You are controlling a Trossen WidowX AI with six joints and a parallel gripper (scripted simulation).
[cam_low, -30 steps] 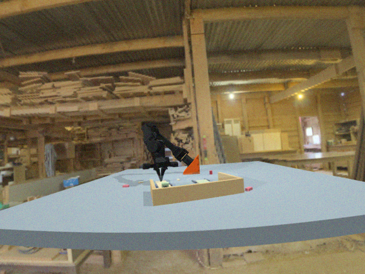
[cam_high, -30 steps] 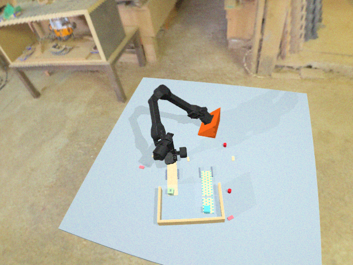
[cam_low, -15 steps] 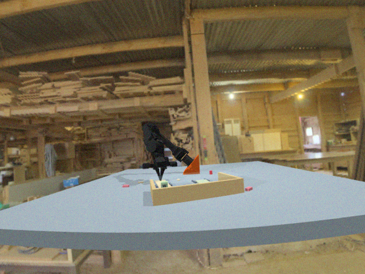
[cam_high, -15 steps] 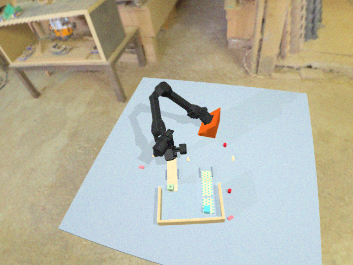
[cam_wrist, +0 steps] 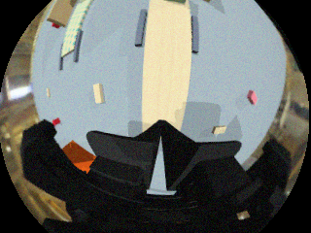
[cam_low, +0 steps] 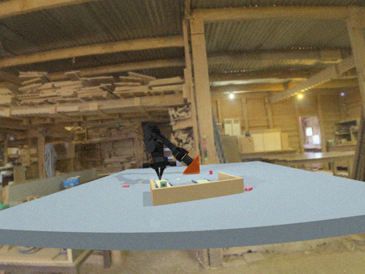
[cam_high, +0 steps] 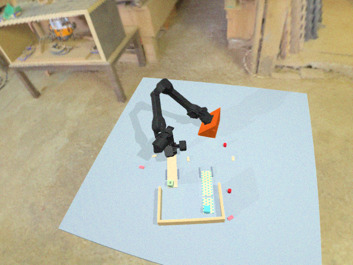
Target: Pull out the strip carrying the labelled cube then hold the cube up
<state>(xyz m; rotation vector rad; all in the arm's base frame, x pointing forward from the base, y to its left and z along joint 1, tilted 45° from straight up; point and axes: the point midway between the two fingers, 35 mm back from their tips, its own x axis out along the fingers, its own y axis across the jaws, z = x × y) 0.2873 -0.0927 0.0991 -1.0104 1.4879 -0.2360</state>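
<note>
Right now the tan strip is 8 cm ahead of my gripper tip and 4 cm to the left of it. From my gripper tip the other things lie so: green cube marked w: 18 cm ahead, 8 cm to the left, 2 cm above; tan chip: 10 cm behind, 35 cm to the left.
</note>
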